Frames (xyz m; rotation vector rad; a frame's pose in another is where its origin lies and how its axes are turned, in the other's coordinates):
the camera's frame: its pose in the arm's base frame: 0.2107 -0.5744 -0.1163 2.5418 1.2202 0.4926
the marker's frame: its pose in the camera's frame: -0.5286 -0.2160 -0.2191 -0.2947 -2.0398 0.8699
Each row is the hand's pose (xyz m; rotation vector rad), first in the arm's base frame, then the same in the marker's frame.
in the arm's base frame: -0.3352 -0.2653 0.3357 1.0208 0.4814 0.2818
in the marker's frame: -0.6874 0.1169 -0.1788 -0.9894 1.5763 0.5769
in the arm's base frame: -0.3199 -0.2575 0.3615 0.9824 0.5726 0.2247
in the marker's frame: -0.7023 0.1383 -0.1956 -1.0858 1.5632 0.4955
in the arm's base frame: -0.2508 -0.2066 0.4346 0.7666 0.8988 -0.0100
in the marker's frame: -0.7617 0.1897 -0.2764 -1.4824 1.4481 0.1987
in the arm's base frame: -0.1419 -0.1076 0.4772 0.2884 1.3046 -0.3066
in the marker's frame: -0.8358 0.1986 -0.4102 -2.0983 1.1646 -0.1771
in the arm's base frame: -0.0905 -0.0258 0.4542 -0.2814 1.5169 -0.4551
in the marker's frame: -0.8790 0.1490 -0.4846 -2.6636 0.8047 -0.3544
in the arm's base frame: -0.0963 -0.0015 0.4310 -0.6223 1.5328 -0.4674
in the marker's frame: -0.8895 0.1167 -0.4868 -2.9612 0.5708 -0.3258
